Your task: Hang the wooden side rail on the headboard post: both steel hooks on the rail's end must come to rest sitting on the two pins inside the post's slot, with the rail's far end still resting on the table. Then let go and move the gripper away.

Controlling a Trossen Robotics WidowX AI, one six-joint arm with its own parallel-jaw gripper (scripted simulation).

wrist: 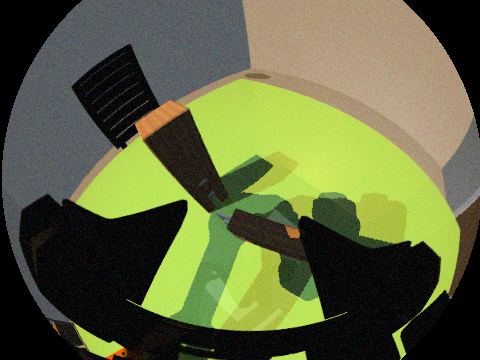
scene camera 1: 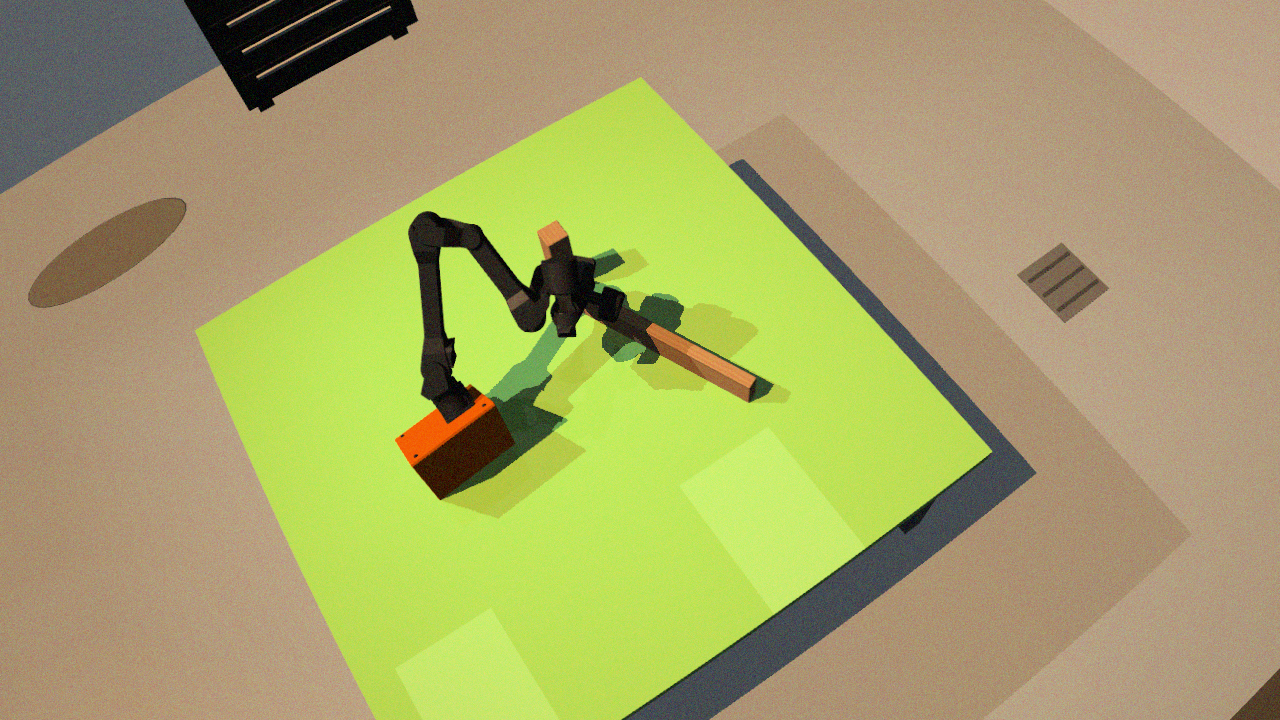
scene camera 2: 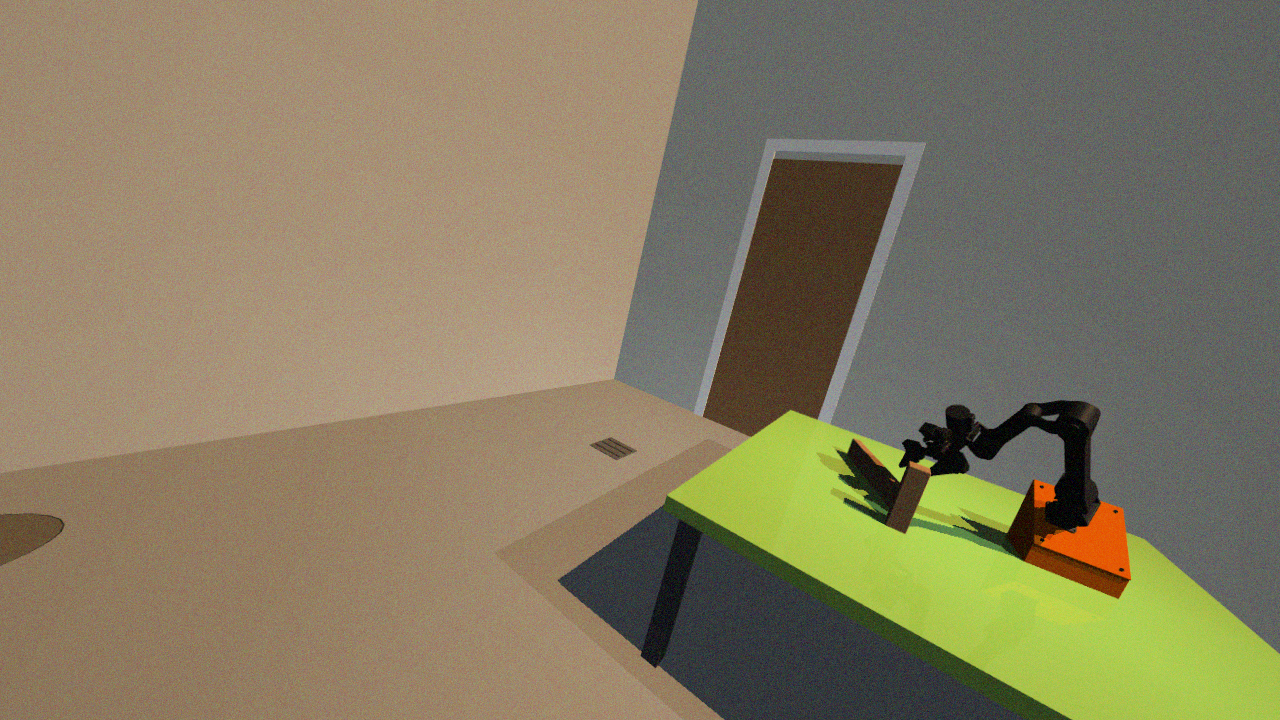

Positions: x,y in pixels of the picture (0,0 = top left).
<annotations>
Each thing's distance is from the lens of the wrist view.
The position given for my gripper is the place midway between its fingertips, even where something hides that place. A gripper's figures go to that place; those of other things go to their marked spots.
my gripper [wrist: 245,214]: 0.11 m
wooden side rail [wrist: 277,237]: 0.16 m
</annotations>
